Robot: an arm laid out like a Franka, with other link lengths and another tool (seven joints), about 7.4 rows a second.
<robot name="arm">
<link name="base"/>
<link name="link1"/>
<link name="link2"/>
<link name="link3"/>
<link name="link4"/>
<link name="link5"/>
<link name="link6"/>
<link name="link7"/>
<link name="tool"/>
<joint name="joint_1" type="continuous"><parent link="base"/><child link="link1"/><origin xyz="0 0 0.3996"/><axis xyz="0 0 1"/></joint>
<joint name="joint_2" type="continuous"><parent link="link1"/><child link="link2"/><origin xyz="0 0 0"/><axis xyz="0 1 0"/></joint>
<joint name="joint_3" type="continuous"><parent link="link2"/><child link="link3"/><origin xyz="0 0 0.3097"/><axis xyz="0 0 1"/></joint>
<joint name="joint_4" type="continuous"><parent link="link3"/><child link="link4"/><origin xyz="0.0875 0 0"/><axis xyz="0 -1 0"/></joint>
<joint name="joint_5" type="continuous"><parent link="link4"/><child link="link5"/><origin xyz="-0.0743 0 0.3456"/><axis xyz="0 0 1"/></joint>
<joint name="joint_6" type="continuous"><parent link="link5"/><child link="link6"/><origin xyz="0 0 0"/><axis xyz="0 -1 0"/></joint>
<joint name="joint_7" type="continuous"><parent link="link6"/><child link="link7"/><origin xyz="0.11 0 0"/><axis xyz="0 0 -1"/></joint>
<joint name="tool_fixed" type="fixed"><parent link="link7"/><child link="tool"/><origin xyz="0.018 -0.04 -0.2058" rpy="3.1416 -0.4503 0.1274"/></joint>
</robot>
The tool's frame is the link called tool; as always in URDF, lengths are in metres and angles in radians. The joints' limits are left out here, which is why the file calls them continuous.
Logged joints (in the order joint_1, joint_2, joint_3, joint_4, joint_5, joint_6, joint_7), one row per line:
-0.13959 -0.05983 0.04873 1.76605 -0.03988 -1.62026 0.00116
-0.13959 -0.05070 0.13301 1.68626 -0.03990 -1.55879 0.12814
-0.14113 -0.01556 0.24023 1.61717 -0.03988 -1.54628 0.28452
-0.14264 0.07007 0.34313 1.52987 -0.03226 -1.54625 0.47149
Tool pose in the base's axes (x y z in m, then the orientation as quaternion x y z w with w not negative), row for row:
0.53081 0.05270 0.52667 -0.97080 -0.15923 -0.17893 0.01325
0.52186 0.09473 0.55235 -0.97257 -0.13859 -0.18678 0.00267
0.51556 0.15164 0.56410 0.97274 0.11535 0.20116 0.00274
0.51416 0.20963 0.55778 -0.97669 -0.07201 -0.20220 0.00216
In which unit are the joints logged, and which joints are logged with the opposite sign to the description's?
The joints are logged in radians. Opposite sign: joint_1, joint_4, joint_6.
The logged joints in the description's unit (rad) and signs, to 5 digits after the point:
0.13959 -0.05983 0.04873 -1.76605 -0.03988 1.62026 0.00116
0.13959 -0.05070 0.13301 -1.68626 -0.03990 1.55879 0.12814
0.14113 -0.01556 0.24023 -1.61717 -0.03988 1.54628 0.28452
0.14264 0.07007 0.34313 -1.52987 -0.03226 1.54625 0.47149

